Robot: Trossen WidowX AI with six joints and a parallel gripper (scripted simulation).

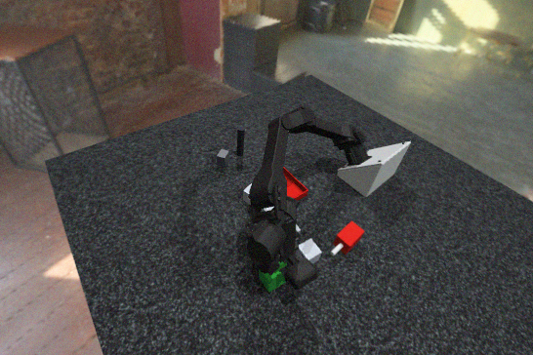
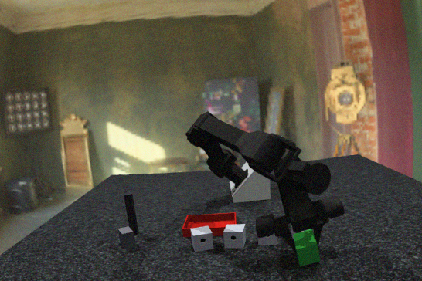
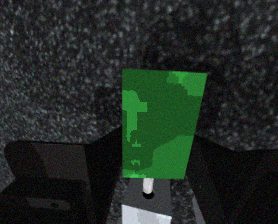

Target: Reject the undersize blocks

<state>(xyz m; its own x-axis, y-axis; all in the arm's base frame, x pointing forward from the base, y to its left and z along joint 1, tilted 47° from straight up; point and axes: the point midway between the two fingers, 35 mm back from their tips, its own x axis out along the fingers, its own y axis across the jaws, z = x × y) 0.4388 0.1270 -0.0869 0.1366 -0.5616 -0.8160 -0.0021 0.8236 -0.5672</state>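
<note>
My gripper tip is now 10 mm past the green gauge and 20 mm below it. The rest, counted from my gripper tip: red reject tray 170 mm behind, 240 mm to the right; then red gauge 190 mm behind, 20 mm to the left, 10 mm above.
</note>
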